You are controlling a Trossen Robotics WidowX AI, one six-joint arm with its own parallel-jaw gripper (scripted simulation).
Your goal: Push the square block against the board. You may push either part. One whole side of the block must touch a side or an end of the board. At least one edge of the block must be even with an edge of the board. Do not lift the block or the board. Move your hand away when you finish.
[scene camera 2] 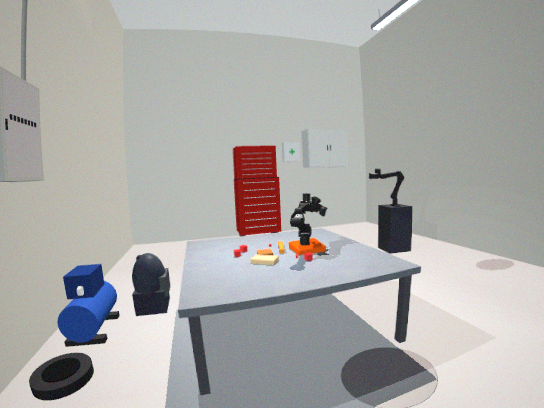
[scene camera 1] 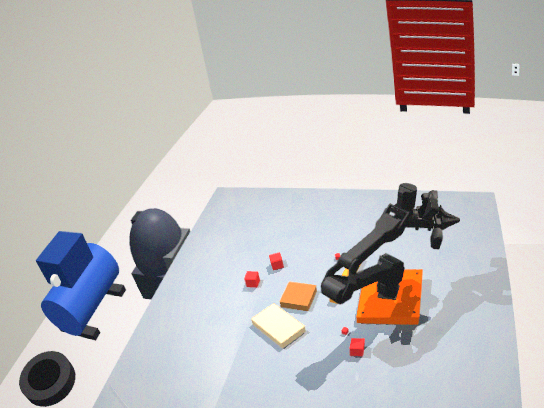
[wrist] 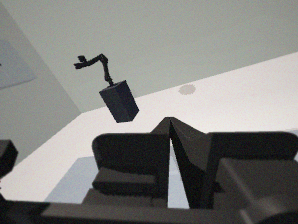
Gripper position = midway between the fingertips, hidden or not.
My gripper (scene camera 1: 459, 220) is shut, holding nothing. Further things: a cream board (scene camera 1: 274, 322) and a flat orange square block (scene camera 1: 300, 296).
My gripper shows as well in the wrist view (wrist: 169, 121). The wrist view misses the cream board: it is out of frame. The wrist view misses the flat orange square block: it is out of frame.
